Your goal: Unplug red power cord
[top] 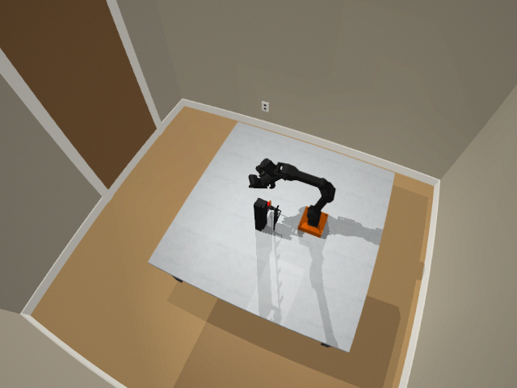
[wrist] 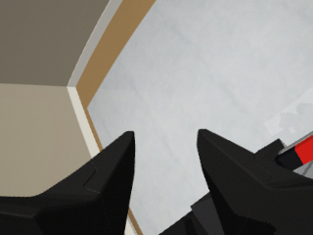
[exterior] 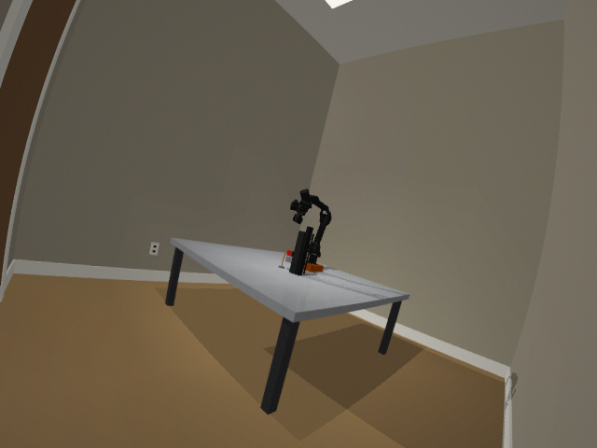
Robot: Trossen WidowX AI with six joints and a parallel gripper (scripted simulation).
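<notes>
Now: gripper tip 8 cm past the red plug, 2 cm to the left of it and 22 cm above it.
</notes>
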